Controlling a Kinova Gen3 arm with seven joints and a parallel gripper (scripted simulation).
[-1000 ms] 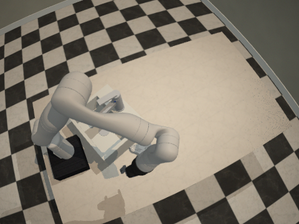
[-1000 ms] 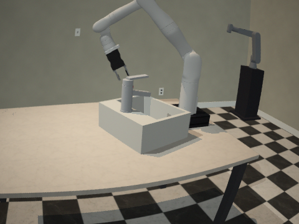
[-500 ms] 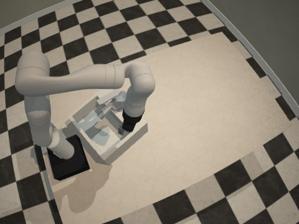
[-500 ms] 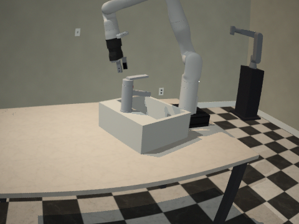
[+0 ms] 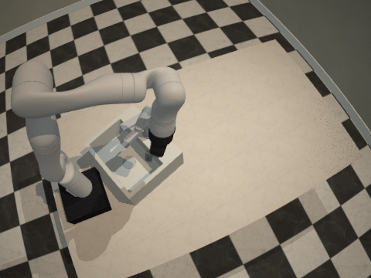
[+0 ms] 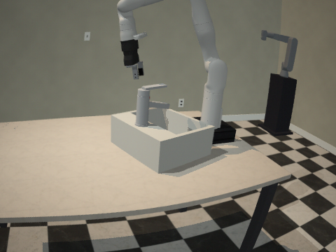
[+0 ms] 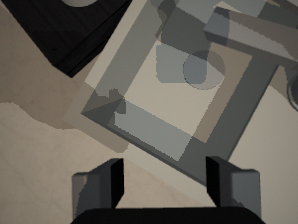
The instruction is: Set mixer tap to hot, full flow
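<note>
My hand is 15 cm to the right of the lever, 3 cm past it and 3 cm above it. Also, from my hand: white sink basin: 26 cm below, 12 cm to the left, 10 cm behind.
</note>
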